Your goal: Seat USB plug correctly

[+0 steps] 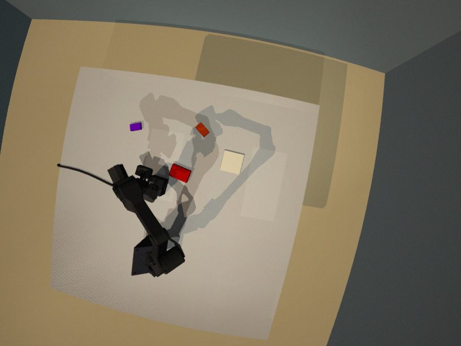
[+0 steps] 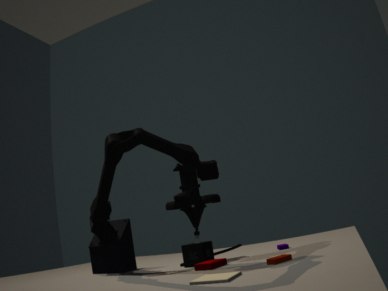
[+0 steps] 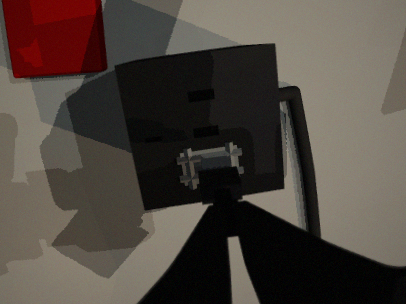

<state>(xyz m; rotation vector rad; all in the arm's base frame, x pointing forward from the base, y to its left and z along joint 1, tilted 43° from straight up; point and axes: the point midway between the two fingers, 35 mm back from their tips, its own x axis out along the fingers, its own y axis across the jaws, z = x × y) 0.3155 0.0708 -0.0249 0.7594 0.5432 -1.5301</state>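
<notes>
The USB plug is 2 cm below my gripper tip. The rest, counted from my gripper tip: metal-framed socket (6 cm below); then red block (12 cm below, 11 cm to the right, 7 cm ahead); then purple block (26 cm ahead, 16 cm to the left, 12 cm below).
</notes>
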